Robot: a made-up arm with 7 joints. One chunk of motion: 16 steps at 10 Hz.
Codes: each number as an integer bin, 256 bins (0 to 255) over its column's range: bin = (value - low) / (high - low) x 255, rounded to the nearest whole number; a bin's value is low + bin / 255 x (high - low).
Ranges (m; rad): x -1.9..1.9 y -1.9..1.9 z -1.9..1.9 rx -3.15..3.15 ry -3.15..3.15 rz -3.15..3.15
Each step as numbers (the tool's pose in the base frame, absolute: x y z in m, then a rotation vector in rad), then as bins.
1 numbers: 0.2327 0.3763 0.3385 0.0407 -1.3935 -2.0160
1 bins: 143 153 150 129 71 46
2 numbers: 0.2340 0.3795 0.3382 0.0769 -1.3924 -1.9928
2 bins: 143 153 150 131 71 47
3 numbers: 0.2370 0.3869 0.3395 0.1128 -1.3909 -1.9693
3 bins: 143 153 150 132 71 48
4 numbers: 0.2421 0.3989 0.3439 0.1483 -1.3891 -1.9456
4 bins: 144 154 151 134 71 49
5 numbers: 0.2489 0.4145 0.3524 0.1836 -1.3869 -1.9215
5 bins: 144 155 151 135 71 50
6 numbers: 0.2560 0.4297 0.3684 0.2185 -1.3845 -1.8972
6 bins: 145 156 152 136 71 51
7 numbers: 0.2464 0.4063 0.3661 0.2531 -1.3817 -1.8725
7 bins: 144 155 152 138 72 52
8 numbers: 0.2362 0.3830 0.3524 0.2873 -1.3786 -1.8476
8 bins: 143 153 151 139 72 53
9 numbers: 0.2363 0.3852 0.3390 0.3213 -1.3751 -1.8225
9 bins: 143 153 150 141 72 54
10 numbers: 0.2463 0.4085 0.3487 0.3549 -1.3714 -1.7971
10 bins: 144 155 151 142 72 55
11 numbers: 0.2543 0.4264 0.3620 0.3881 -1.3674 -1.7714
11 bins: 145 156 152 143 72 56
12 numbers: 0.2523 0.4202 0.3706 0.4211 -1.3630 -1.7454
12 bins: 144 156 152 145 72 57
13 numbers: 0.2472 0.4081 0.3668 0.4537 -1.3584 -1.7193
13 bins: 144 155 152 146 73 58
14 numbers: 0.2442 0.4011 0.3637 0.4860 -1.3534 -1.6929
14 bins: 144 154 152 147 73 59
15 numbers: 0.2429 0.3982 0.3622 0.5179 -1.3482 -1.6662
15 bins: 144 154 152 148 73 60
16 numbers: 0.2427 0.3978 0.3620 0.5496 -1.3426 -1.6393
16 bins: 144 154 152 150 73 61
